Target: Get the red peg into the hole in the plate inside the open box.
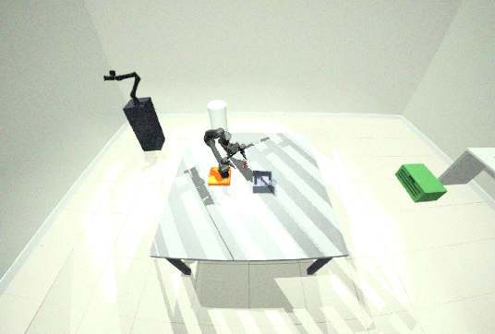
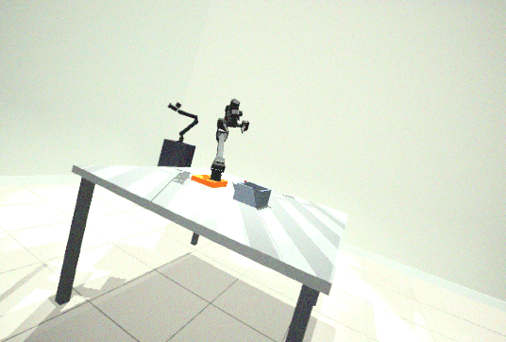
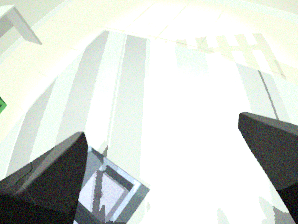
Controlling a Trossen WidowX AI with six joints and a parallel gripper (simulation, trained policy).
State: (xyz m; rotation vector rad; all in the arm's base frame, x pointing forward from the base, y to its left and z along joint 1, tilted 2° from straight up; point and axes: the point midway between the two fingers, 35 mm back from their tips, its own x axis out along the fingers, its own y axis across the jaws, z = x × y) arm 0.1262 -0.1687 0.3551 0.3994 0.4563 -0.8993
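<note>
My gripper tip is 33 cm above the red peg, 30 cm to the right of it and 4 cm short of it. The rest, counted from my gripper tip: grey box (34 cm below, 17 cm ahead, 9 cm to the left).
</note>
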